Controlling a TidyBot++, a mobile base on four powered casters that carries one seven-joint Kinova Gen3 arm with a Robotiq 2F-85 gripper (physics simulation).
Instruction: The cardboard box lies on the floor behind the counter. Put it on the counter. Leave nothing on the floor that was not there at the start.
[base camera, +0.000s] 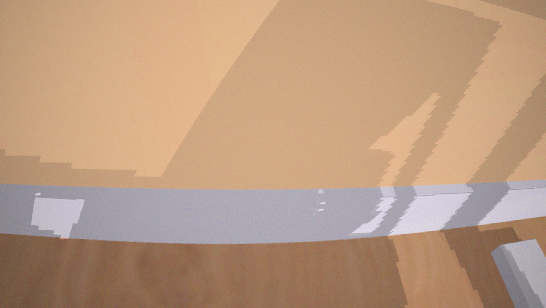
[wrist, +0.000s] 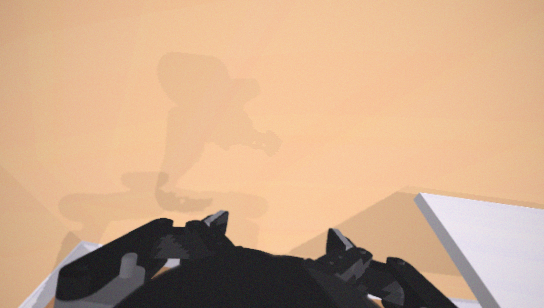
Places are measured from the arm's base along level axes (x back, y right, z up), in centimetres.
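Pixels of known places: gripper, between the fingertips: (wrist: 276, 230).
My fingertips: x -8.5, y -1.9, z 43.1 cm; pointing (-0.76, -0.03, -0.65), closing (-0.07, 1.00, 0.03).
Note:
Behind a point stands the place of what it marks.
My gripper (wrist: 276, 230) @(y -1.9, x -8.5, z 43.1 cm) is open, with its two black fingers apart and the wall beyond them in the wrist view. The cardboard box does not show in either view. A white table (wrist: 500, 245) @(y 34.8, x -21.1, z 32.3 cm) shows in part at the lower right of the wrist view, to the right of my gripper; I cannot tell whether it is the counter. The end of its white foot (base camera: 527, 257) shows at the lower right of the base view.
A tan wall (base camera: 125, 100) @(y -9.3, x -29.9, z -19.9 cm) (wrist: 350, 75) @(y 4.7, x -31.4, z 51.9 cm) fills most of both views, with the arm's shadow on it in the wrist view. A white baseboard (base camera: 200, 215) @(y -3.9, x -29.2, z -33.5 cm) runs across the base view, above the brown wood floor (base camera: 200, 275) @(y -3.8, x -25.0, z -39.7 cm).

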